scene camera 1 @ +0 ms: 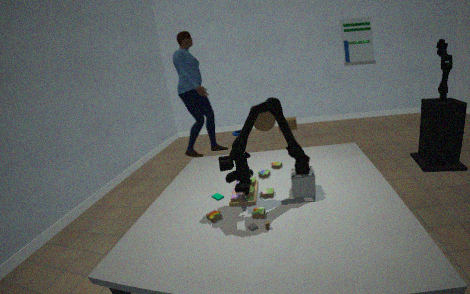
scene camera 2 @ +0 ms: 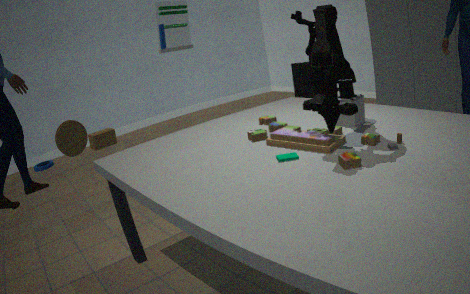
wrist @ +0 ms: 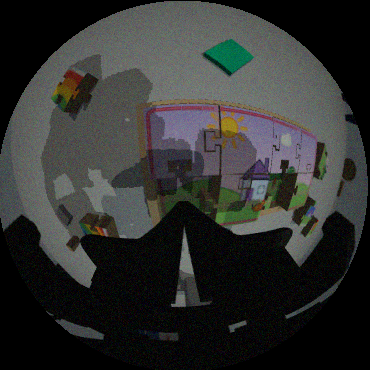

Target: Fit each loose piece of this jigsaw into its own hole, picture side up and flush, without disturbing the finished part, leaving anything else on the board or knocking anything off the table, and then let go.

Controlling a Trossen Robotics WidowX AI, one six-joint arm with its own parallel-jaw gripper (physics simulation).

Labels:
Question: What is my gripper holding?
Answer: Nothing.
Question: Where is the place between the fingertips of my gripper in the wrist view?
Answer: At 182, 205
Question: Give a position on a jigsaw board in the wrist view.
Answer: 162, 194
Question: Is my gripper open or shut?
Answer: Shut.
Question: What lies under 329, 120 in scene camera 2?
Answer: My gripper.

